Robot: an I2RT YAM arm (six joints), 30 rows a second.
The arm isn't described. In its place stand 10 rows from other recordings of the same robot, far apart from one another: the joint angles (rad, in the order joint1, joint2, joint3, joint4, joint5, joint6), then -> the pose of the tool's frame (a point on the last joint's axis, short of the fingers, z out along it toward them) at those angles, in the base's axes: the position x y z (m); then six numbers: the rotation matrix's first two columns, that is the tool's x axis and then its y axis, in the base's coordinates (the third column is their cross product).
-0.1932, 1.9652, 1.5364, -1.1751, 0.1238, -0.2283 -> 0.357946 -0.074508 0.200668 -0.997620 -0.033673 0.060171 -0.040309 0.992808 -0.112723
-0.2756, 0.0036, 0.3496, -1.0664, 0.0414, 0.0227 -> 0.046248 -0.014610 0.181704 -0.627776 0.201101 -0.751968 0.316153 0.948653 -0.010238
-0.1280, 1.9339, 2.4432, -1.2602, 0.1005, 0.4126 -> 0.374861 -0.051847 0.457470 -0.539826 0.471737 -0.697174 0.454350 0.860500 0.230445
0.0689, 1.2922, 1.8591, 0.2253, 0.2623, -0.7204 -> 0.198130 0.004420 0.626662 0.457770 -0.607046 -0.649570 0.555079 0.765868 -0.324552
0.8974, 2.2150, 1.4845, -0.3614, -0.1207, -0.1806 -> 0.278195 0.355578 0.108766 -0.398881 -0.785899 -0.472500 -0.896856 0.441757 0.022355
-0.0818, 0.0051, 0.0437, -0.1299, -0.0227, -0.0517 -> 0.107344 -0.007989 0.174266 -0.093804 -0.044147 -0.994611 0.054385 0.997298 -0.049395
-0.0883, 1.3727, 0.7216, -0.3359, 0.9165, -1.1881 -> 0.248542 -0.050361 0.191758 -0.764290 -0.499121 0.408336 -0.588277 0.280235 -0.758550
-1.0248, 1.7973, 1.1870, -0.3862, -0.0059, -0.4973 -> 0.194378 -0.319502 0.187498 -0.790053 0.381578 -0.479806 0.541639 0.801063 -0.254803
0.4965, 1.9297, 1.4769, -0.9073, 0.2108, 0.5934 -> 0.339464 0.175439 0.201044 -0.951777 0.106255 -0.287804 0.126517 0.990564 -0.052687
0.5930, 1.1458, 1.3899, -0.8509, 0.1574, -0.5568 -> 0.188920 0.120586 0.409202 -0.166199 -0.741401 -0.650155 -0.627825 0.587983 -0.510012
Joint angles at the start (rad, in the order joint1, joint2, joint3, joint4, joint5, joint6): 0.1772 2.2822 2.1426 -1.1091 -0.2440 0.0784
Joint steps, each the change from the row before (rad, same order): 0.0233 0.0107 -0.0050 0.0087 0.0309 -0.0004; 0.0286 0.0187 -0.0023 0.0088 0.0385 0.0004; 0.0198 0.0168 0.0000 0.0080 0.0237 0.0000; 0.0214 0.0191 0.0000 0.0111 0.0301 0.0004; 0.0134 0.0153 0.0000 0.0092 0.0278 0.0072; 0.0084 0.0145 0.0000 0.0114 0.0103 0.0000; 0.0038 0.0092 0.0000 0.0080 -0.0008 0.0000; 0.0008 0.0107 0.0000 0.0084 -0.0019 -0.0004
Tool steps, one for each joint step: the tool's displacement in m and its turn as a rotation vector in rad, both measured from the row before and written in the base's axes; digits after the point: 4 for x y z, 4 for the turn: -0.0003 0.0102 -0.0063 -0.0302 0.0013 0.0140; 0.0000 0.0127 -0.0092 -0.0383 0.0042 0.0165; 0.0003 0.0091 -0.0077 -0.0241 0.0032 0.0128; 0.0004 0.0098 -0.0087 -0.0298 0.0004 0.0124; 0.0007 0.0060 -0.0070 -0.0256 -0.0001 -0.0012; 0.0012 0.0043 -0.0065 -0.0104 0.0002 0.0056; 0.0009 0.0023 -0.0041 0.0004 0.0014 0.0040; 0.0014 0.0009 -0.0048 0.0010 0.0027 0.0017
